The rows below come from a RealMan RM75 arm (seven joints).
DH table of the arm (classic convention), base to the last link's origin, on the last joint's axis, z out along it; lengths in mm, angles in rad. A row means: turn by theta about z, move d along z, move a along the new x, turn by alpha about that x. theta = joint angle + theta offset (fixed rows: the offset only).
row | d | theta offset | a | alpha
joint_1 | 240.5 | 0 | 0 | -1.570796
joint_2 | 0 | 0 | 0 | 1.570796
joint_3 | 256 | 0 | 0 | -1.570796
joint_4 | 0 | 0 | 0 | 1.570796
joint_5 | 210 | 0 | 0 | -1.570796
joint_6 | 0 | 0 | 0 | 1.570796
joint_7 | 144 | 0 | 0 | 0
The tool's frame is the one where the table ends.
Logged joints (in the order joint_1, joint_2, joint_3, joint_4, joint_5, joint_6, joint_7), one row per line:
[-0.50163 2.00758 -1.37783 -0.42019 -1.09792 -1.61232 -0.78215]
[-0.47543 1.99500 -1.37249 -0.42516 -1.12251 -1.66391 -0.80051]
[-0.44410 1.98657 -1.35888 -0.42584 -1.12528 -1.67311 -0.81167]
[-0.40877 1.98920 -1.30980 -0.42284 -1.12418 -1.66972 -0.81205]
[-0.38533 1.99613 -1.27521 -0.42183 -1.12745 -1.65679 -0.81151]
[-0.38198 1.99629 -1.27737 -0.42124 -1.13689 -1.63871 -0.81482]
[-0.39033 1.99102 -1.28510 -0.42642 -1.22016 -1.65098 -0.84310]
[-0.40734 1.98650 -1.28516 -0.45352 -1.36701 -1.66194 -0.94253]
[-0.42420 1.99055 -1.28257 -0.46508 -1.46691 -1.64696 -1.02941]
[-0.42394 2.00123 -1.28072 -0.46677 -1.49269 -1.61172 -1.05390]
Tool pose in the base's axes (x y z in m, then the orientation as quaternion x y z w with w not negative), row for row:
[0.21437 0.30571 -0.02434 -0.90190 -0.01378 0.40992 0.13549]
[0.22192 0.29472 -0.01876 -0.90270 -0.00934 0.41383 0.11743]
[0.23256 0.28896 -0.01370 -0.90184 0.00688 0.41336 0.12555]
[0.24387 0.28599 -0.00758 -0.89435 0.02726 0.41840 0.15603]
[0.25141 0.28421 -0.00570 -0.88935 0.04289 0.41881 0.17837]
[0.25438 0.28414 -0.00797 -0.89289 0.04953 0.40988 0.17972]
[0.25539 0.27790 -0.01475 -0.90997 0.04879 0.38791 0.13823]
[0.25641 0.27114 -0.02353 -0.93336 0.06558 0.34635 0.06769]
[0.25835 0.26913 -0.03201 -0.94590 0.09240 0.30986 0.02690]
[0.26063 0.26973 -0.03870 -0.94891 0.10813 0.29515 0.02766]
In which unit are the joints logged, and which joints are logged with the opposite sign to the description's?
The joints are logged in radians. Opposite sign: joint_1, joint_7.
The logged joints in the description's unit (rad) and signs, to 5 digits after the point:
[0.50163 2.00758 -1.37783 -0.42019 -1.09792 -1.61232 0.78215]
[0.47543 1.99500 -1.37249 -0.42516 -1.12251 -1.66391 0.80051]
[0.44410 1.98657 -1.35888 -0.42584 -1.12528 -1.67311 0.81167]
[0.40877 1.98920 -1.30980 -0.42284 -1.12418 -1.66972 0.81205]
[0.38533 1.99613 -1.27521 -0.42183 -1.12745 -1.65679 0.81151]
[0.38198 1.99629 -1.27737 -0.42124 -1.13689 -1.63871 0.81482]
[0.39033 1.99102 -1.28510 -0.42642 -1.22016 -1.65098 0.84310]
[0.40734 1.98650 -1.28516 -0.45352 -1.36701 -1.66194 0.94253]
[0.42420 1.99055 -1.28257 -0.46508 -1.46691 -1.64696 1.02941]
[0.42394 2.00123 -1.28072 -0.46677 -1.49269 -1.61172 1.05390]

